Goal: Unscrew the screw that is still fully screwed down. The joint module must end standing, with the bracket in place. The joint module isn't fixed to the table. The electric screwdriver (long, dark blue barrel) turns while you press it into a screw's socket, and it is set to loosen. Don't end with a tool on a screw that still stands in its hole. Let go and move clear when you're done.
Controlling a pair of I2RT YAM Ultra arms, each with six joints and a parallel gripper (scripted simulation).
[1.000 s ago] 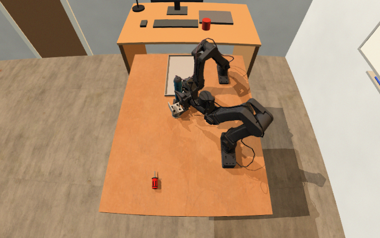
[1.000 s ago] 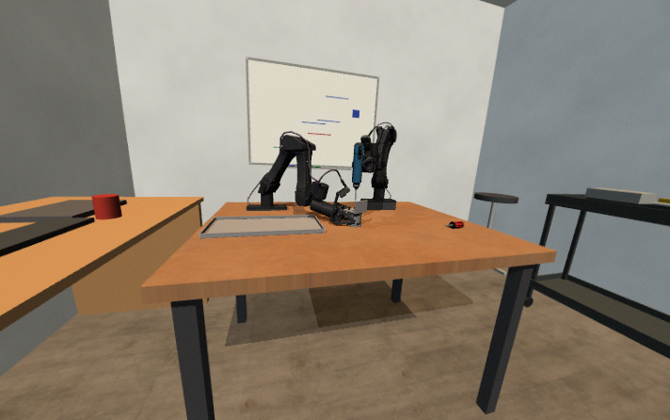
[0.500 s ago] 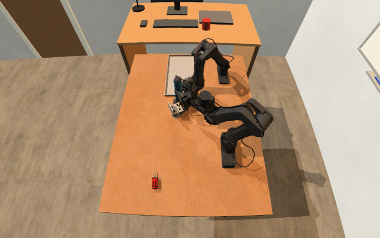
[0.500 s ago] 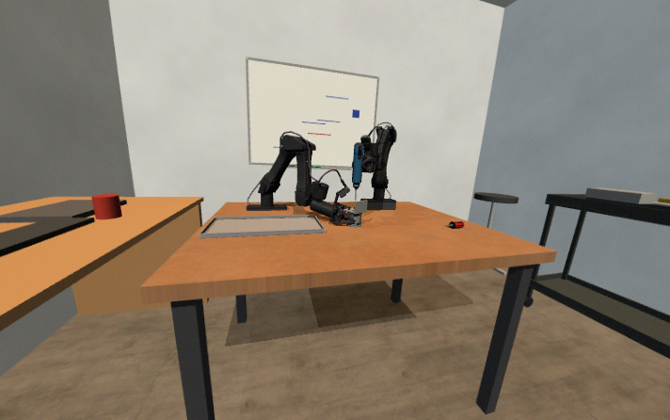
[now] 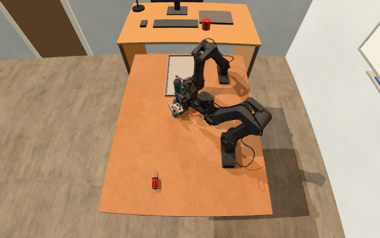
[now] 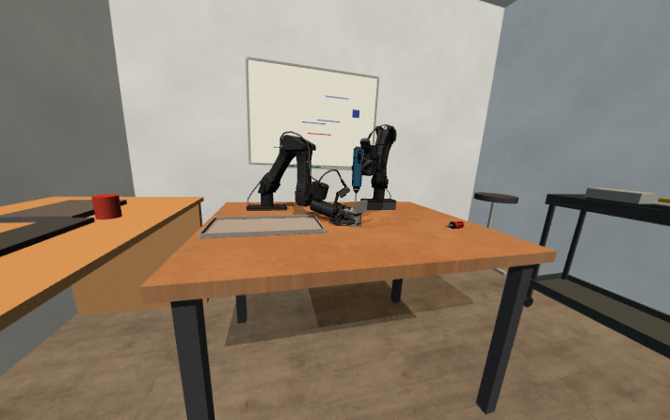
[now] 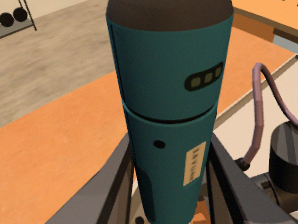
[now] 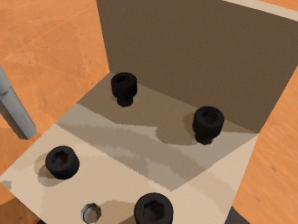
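The l-shaped bracket is 50 mm above my right hand. Also, from my right hand: small red screwdriver: 430 mm to the left, 80 mm ahead, 10 mm below; grey bit: 80 mm above, 30 mm behind, 10 mm to the left; grey tray: 360 mm to the right, 20 mm below.
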